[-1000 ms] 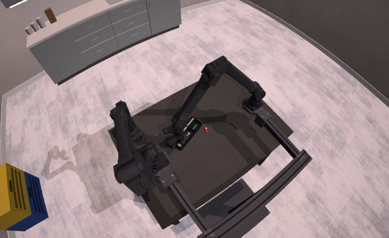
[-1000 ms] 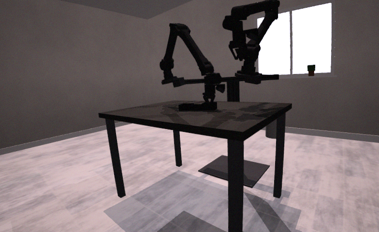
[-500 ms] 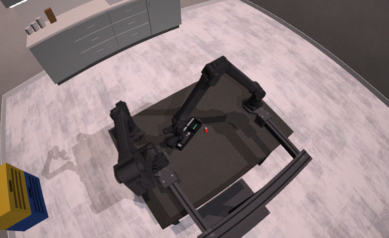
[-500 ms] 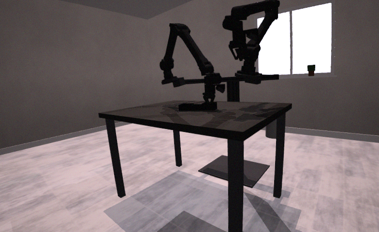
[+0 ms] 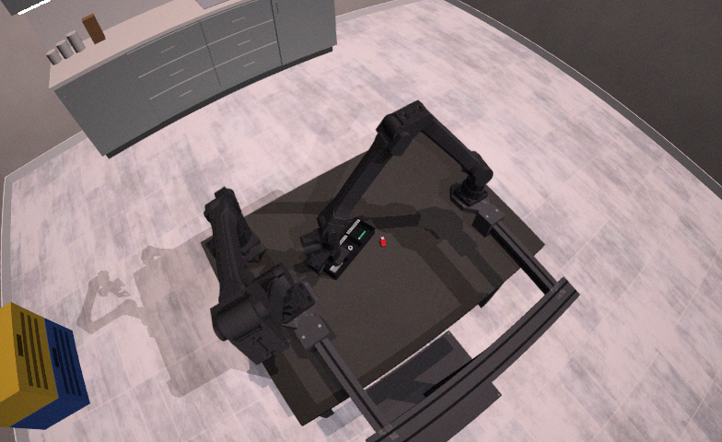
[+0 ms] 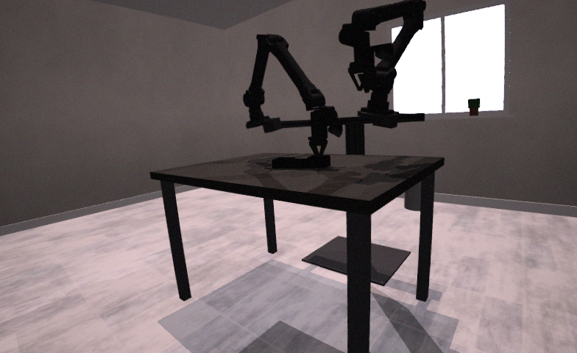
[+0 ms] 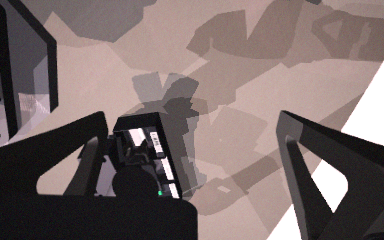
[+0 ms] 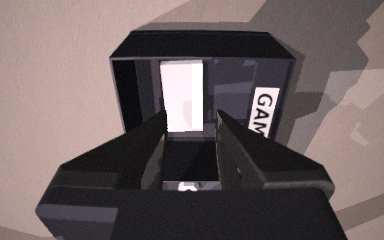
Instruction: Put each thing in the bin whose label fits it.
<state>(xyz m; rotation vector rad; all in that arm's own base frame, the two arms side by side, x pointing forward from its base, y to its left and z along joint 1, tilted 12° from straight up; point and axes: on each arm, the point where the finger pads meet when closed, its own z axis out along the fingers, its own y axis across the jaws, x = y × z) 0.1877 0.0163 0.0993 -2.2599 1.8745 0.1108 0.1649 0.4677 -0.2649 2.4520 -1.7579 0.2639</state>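
The white card lies 3 cm below my right hand. From my right hand the other things lie so: black labelled bin (8 cm to the right, 3 cm ahead, 2 cm below); then red usb stick (21 cm to the right, 4 cm below, 1 cm behind); then green battery (16 cm to the right, 5 cm ahead, 3 cm below).
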